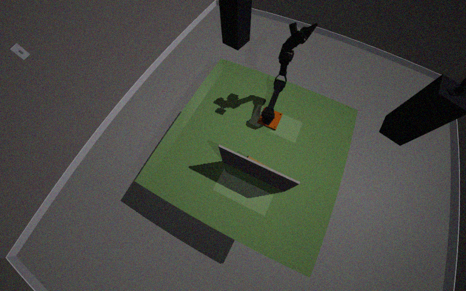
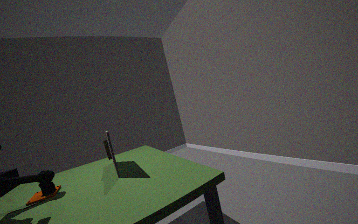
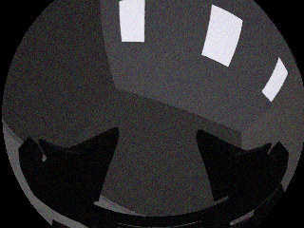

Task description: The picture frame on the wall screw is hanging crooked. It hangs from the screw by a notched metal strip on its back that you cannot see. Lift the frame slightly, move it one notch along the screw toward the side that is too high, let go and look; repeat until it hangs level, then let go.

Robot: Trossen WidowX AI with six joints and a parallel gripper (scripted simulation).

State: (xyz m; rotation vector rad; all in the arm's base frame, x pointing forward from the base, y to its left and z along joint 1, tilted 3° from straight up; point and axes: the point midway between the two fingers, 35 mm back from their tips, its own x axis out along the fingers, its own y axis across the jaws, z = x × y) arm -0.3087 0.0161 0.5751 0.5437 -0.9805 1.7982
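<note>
My gripper tip is 69 cm short of the picture frame, 47 cm above it and 15 cm to the right of it. From my gripper tip the other things lie so: wall panel (70 cm ahead, 47 cm below, 16 cm to the left).
</note>
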